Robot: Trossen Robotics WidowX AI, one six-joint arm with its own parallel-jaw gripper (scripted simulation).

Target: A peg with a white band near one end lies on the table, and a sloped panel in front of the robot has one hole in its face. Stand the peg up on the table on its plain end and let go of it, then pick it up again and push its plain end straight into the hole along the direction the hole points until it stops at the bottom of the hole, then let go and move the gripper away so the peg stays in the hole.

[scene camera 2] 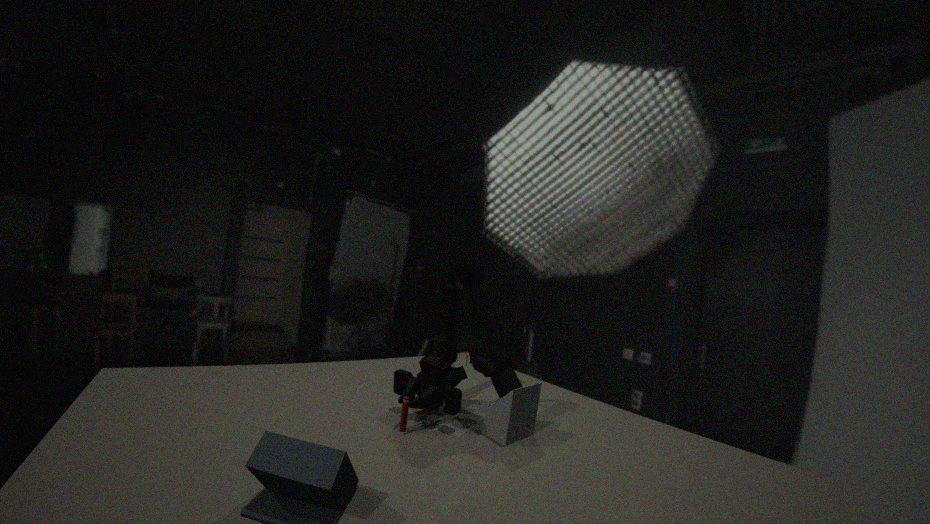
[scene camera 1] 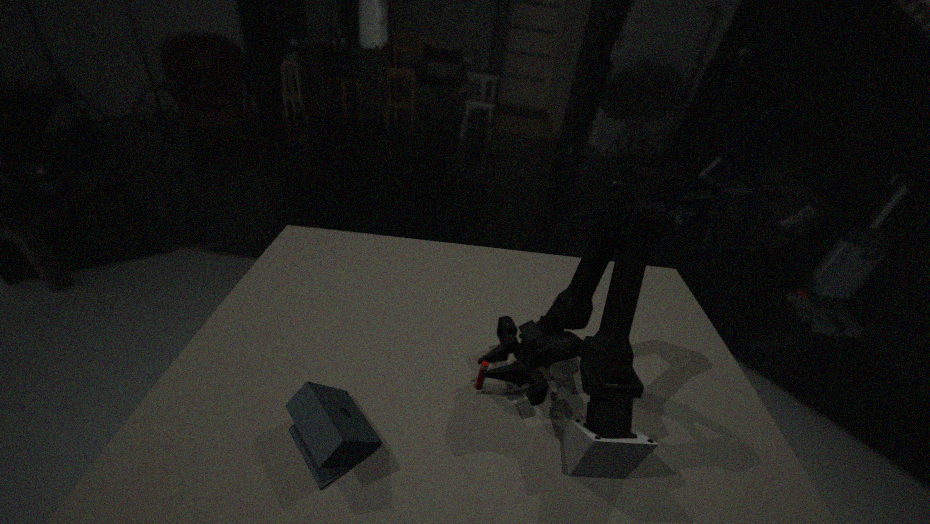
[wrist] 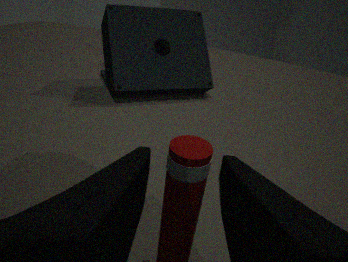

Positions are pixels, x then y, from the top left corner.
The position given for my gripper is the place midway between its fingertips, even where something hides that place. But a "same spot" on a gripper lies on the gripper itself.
My gripper shows in scene camera 2, in scene camera 1 (480, 368) and in the wrist view. The same spot on my gripper: (wrist: 103, 210) is (scene camera 2: 423, 393).
